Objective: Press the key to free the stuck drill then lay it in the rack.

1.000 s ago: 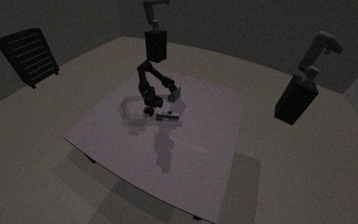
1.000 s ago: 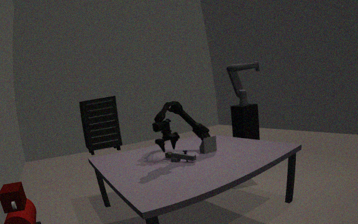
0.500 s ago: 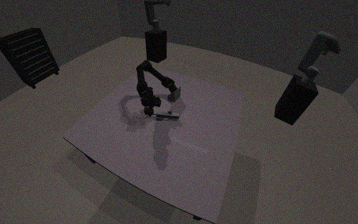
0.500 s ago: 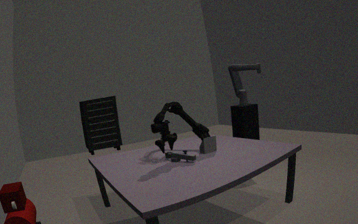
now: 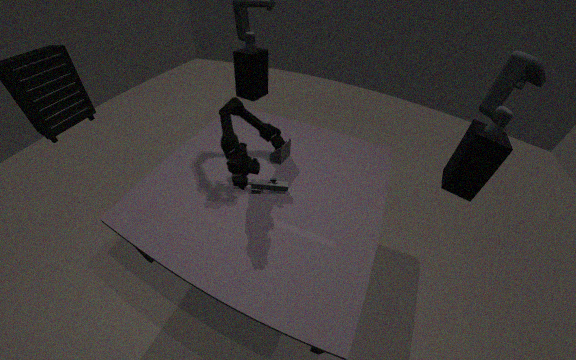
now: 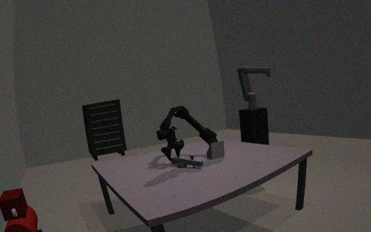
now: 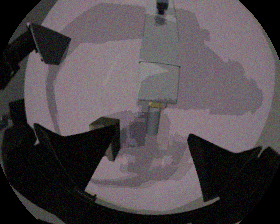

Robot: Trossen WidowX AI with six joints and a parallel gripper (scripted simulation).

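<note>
My gripper tip is now 5 cm to the right of the yellow drill, 4 cm past it and 1 cm above it. Also, from my gripper tip: key 12 cm to the left, 8 cm behind; grey block 10 cm to the left, 7 cm behind, 2 cm below; grey rack 8 cm to the right, 4 cm below, 4 cm behind.
</note>
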